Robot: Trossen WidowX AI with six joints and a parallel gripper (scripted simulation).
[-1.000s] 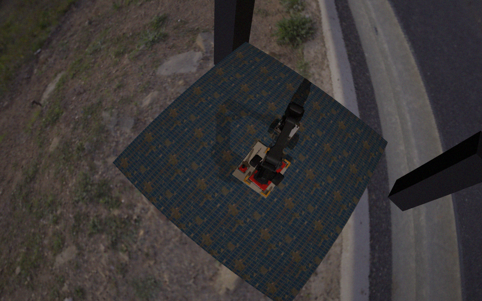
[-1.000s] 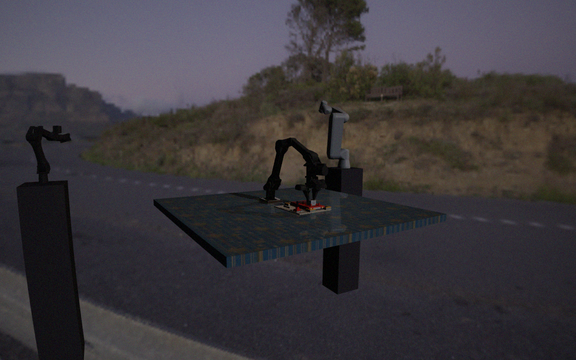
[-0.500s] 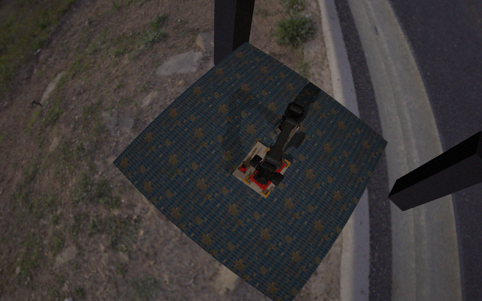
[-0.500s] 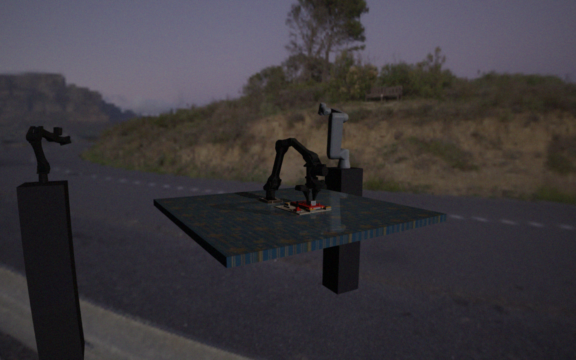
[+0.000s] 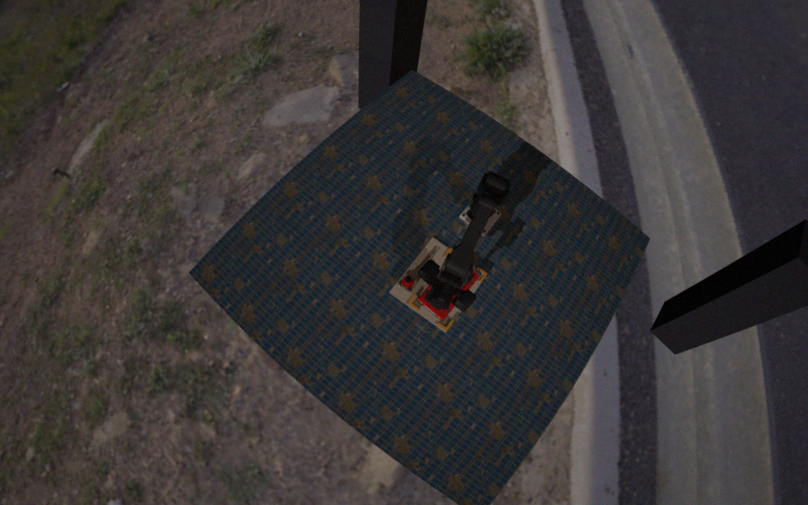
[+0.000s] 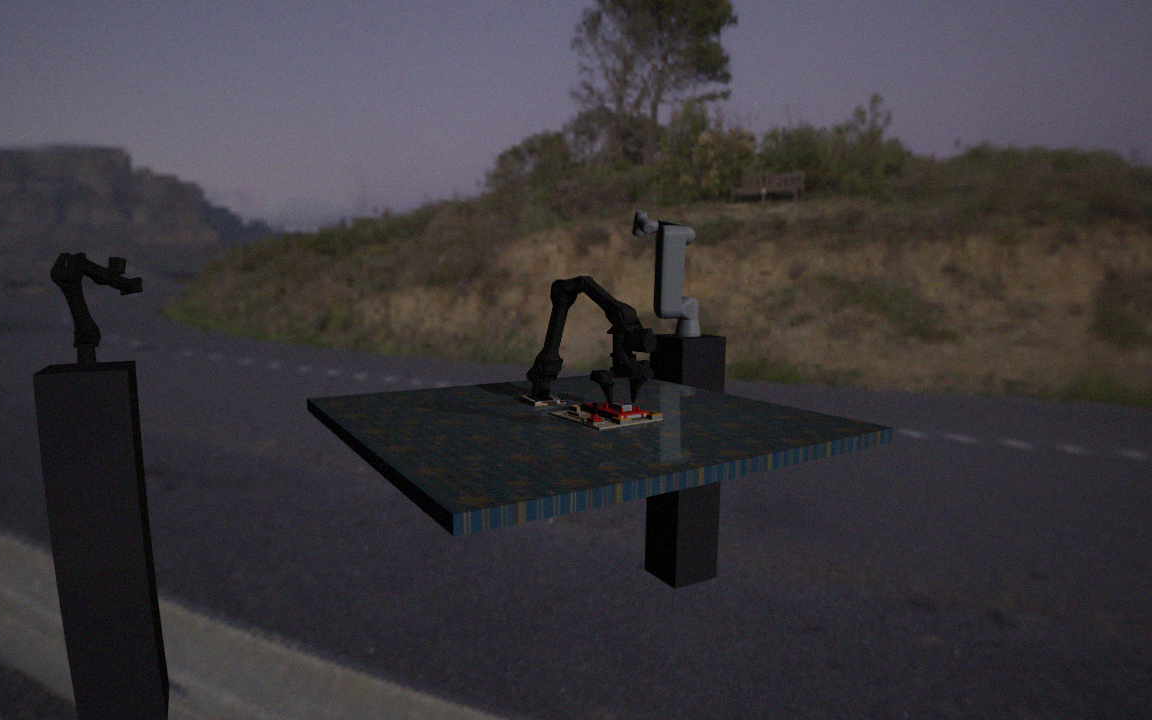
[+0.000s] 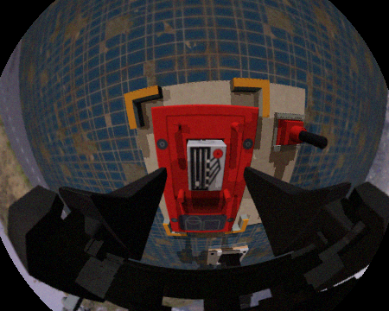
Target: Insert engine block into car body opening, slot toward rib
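Right now my gripper tip is 20 mm above the engine block. Also, from my gripper tip: beige base plate (30 mm below, 30 mm behind, 20 mm to the right).
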